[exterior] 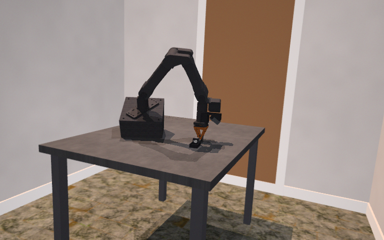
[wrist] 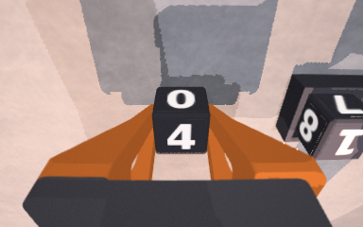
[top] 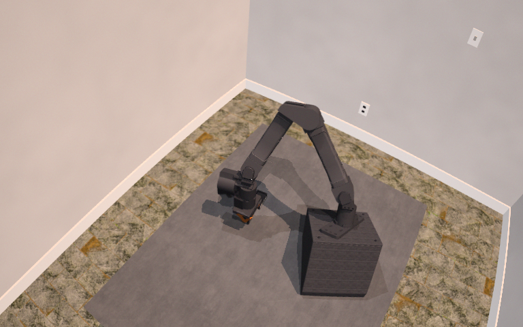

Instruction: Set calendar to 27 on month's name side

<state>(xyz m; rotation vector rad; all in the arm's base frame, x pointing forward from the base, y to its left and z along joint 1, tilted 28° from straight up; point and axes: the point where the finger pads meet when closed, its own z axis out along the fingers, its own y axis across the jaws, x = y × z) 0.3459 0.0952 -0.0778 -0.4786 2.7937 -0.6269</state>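
The black cube lies right at my hand. Round my hand: black digit cube: 20 mm ahead, 90 mm to the right; black tray: 30 mm ahead, 100 mm to the right, 10 mm below.
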